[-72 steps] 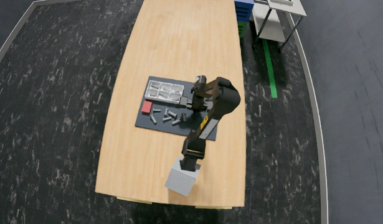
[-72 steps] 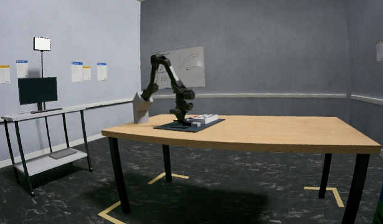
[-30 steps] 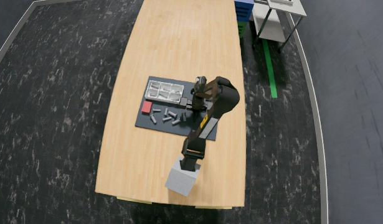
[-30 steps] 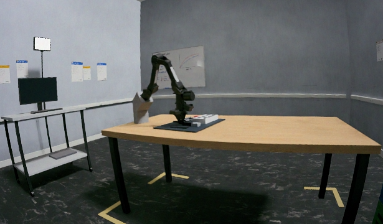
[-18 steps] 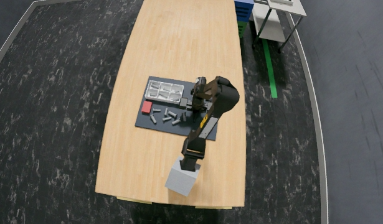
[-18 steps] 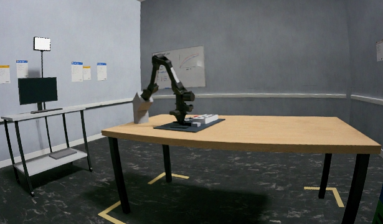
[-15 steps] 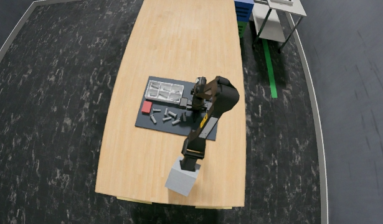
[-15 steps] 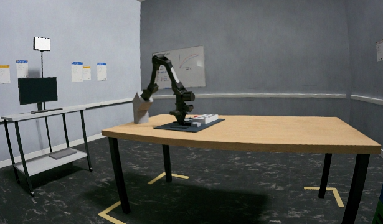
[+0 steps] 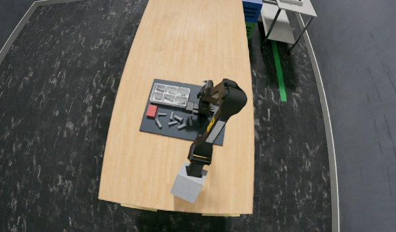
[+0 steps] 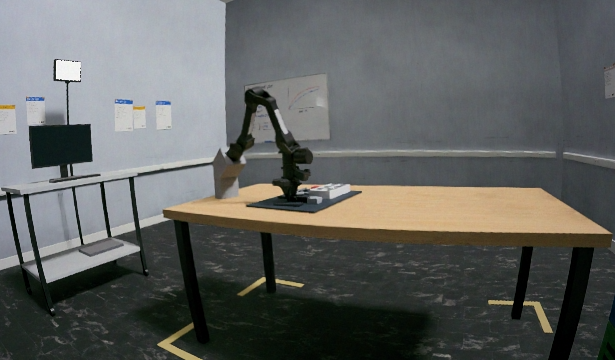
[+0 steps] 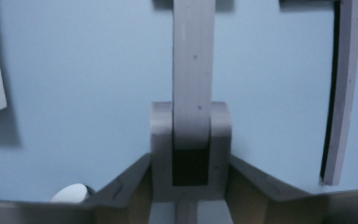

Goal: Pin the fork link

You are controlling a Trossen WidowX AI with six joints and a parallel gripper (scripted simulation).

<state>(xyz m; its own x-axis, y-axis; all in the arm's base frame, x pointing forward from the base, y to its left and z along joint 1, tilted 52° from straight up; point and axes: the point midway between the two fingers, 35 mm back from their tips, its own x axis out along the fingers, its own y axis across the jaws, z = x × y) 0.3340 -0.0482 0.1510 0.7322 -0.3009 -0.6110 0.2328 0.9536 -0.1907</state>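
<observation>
Right now the eye plate is 3 cm below my hand, 3 cm ahead of it and 1 cm to the right of it. Also, from my hand: long dark bar: 9 cm to the right, 4 cm below, 3 cm ahead; then pin: 7 cm to the left, 3 cm below, 2 cm behind; then dark mat: 9 cm to the left, 6 cm ahead, 5 cm below.
</observation>
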